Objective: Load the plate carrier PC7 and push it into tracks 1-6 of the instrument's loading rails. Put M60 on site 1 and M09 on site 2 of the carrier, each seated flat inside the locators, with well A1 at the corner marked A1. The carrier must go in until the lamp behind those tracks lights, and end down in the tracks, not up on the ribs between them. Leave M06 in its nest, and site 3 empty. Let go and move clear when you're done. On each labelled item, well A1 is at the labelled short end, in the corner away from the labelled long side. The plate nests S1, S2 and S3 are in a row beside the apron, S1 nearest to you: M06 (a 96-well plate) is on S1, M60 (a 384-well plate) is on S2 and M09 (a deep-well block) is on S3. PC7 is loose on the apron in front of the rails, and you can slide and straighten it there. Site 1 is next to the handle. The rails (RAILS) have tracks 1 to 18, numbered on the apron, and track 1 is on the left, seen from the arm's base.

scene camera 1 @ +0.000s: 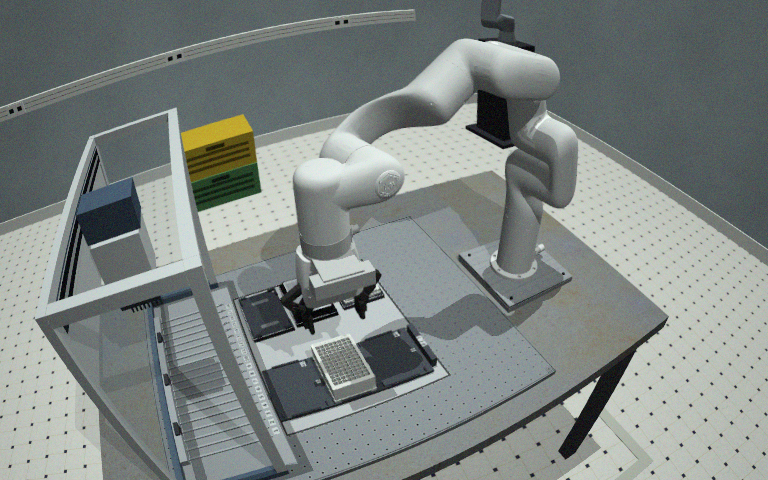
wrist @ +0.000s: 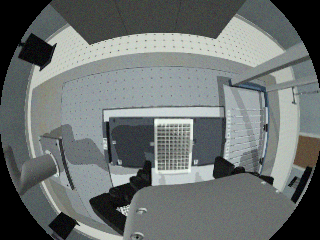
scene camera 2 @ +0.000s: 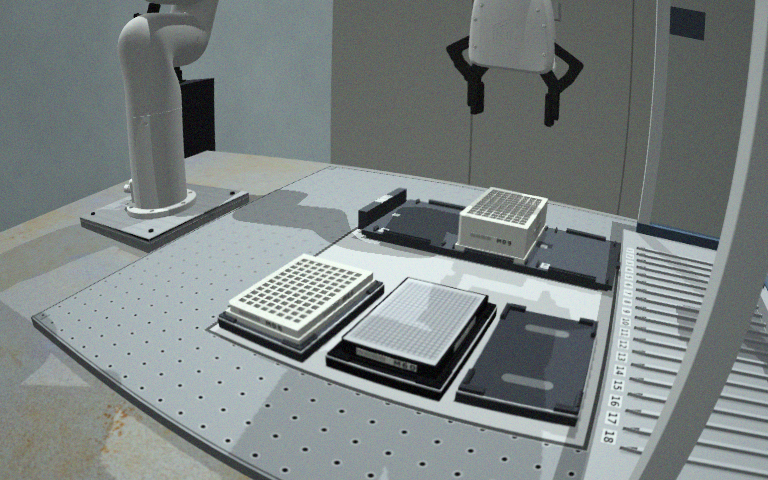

Labels:
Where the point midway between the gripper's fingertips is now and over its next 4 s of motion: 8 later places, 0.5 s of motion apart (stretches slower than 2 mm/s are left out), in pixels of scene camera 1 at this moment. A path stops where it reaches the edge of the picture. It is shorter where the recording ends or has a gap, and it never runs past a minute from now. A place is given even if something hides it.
The gripper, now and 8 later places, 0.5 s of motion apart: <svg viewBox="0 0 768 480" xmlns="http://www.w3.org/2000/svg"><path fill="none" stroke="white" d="M335 321L331 314L320 295L310 276L302 260L299 256L300 261L301 270L303 277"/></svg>

